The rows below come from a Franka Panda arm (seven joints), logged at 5 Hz.
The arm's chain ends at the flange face. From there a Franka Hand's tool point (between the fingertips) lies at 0.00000 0.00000 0.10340 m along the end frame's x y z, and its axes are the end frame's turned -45 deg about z.
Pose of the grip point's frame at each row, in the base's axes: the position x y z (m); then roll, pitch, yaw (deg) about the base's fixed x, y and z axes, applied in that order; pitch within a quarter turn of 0, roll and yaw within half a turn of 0:
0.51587 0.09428 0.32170 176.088 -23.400 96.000
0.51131 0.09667 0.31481 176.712 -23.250 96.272
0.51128 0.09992 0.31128 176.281 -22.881 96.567
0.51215 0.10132 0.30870 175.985 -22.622 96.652
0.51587 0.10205 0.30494 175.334 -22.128 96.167
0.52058 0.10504 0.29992 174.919 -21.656 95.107
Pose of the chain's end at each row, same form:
0.51314 0.05280 0.41637 -165.514 -18.972 47.757
0.50987 0.05552 0.40966 -165.229 -18.445 48.184
0.50921 0.05930 0.40634 -165.798 -18.493 48.490
0.50955 0.06107 0.40391 -166.193 -18.523 48.586
0.51168 0.06255 0.40041 -167.005 -18.641 48.112
0.51484 0.06637 0.39564 -167.647 -18.612 47.103

